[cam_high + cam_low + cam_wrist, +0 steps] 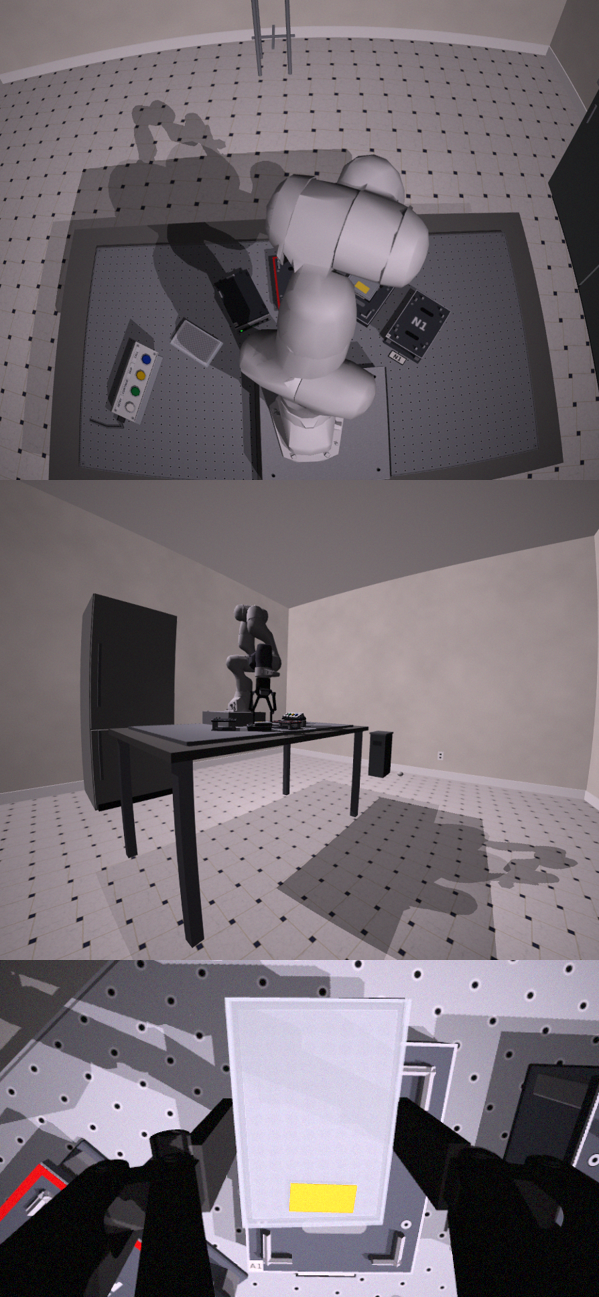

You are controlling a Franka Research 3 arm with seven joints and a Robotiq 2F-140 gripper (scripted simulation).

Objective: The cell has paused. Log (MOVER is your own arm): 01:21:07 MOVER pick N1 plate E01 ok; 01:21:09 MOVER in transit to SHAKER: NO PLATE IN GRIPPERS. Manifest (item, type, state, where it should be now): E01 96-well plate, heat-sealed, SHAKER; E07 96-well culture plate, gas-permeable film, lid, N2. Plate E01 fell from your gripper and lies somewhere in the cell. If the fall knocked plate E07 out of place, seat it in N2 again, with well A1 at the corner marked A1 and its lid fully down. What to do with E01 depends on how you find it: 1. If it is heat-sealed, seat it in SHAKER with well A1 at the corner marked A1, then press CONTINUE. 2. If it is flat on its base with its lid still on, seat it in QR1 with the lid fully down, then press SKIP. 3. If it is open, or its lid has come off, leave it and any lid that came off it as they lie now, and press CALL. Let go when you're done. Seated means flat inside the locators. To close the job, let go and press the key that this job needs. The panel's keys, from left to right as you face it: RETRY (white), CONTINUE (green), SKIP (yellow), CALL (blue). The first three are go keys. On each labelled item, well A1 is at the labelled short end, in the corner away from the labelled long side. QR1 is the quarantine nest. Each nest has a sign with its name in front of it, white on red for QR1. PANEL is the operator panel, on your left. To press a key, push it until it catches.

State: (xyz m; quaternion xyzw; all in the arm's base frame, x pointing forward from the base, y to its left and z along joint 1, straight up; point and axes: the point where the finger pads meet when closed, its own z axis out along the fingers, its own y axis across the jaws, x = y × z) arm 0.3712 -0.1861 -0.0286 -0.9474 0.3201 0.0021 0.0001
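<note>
Now: hand 2 cm above the lidded culture plate. Also, from my hand: grey N2 nest (5 cm below, 4 cm behind, 1 cm to the left); A1 corner mark (10 cm to the left, 6 cm behind, 3 cm below); plate E01 (48 cm to the left, 17 cm behind, 5 cm below).
</note>
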